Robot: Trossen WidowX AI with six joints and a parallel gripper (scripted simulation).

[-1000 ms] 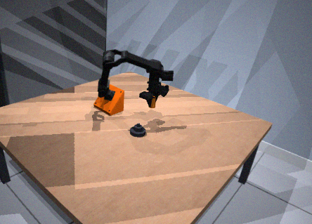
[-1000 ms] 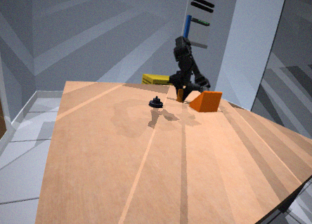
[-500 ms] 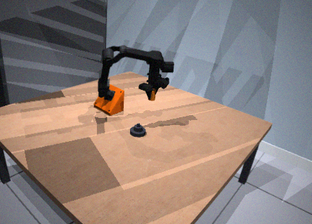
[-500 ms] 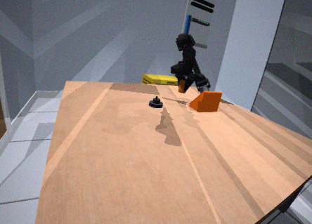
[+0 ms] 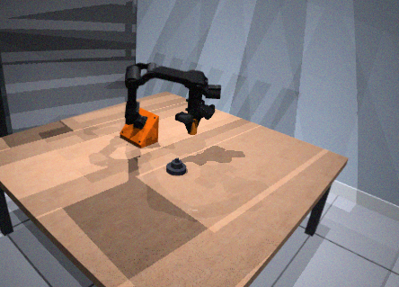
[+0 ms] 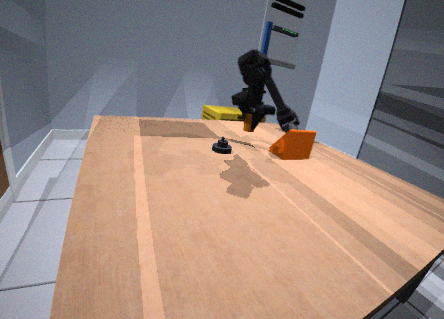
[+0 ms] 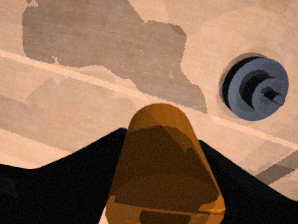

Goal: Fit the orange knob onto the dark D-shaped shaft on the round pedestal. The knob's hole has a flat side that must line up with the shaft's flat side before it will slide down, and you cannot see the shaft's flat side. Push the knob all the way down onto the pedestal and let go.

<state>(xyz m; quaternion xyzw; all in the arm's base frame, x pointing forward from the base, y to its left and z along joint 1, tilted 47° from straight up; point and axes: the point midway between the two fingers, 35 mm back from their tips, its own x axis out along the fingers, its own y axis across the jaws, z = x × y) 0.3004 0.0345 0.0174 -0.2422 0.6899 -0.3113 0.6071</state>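
Right now the round pedestal is 20 mm ahead of my gripper tip, 130 mm to the right of it and 100 mm below it. From my gripper tip the other things lie so: orange knob (20 mm above).
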